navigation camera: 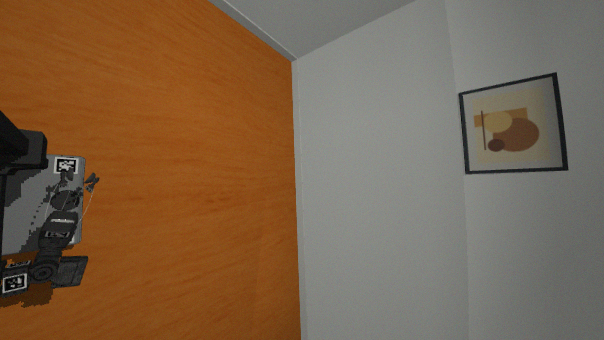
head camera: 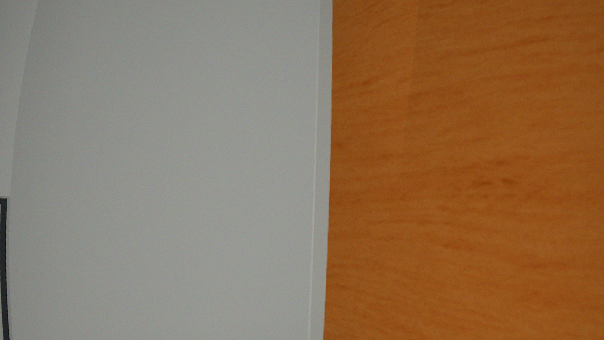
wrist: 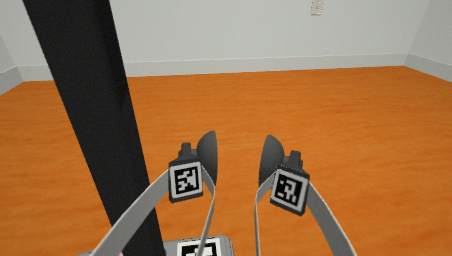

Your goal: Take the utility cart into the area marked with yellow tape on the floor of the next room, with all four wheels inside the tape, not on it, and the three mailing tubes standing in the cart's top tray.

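Seen in the pictures: gripper, between the fingertips: (navigation camera: 83,170) (wrist: 240,151); robot's base, origin of its link: (navigation camera: 65,198).
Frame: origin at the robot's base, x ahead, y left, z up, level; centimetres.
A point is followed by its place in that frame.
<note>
My gripper (navigation camera: 80,178) @[x 3.9, y 10.3, z 36.1 cm] (wrist: 240,151) @[x 3.9, y 10.3, z 36.1 cm] is open, with no object between its two fingertips. It hangs over the edge of my own base in the navigation camera view, and orange wood floor shows beyond the fingertips in the wrist view. The utility cart, the three mailing tubes and the yellow tape do not show in the head camera, navigation camera or wrist views.
A grey-white wall (head camera: 165,150) @[x 160.7, y -12.5, z 82.3 cm] (navigation camera: 380,200) @[x 160.6, y -9.7, z 87.9 cm] (wrist: 240,30) @[x 29.7, y 141.6, z 25.5 cm] meets the wood floor (head camera: 465,125) @[x 82.8, y -26.5, z 0.1 cm] (navigation camera: 200,150) @[x 56.9, y 28.2, z 0.1 cm] (wrist: 310,105) @[x 54.5, y 88.0, z 0.1 cm] at a baseboard. A framed picture (navigation camera: 517,135) @[x 156.8, y 31.3, z 169.4 cm] hangs on a wall. My black mast (wrist: 95,100) @[x -6.2, y 11.6, z 40.5 cm] and grey base (navigation camera: 25,215) @[x -8.8, y -4.5, z 16.0 cm] show beside the gripper.
</note>
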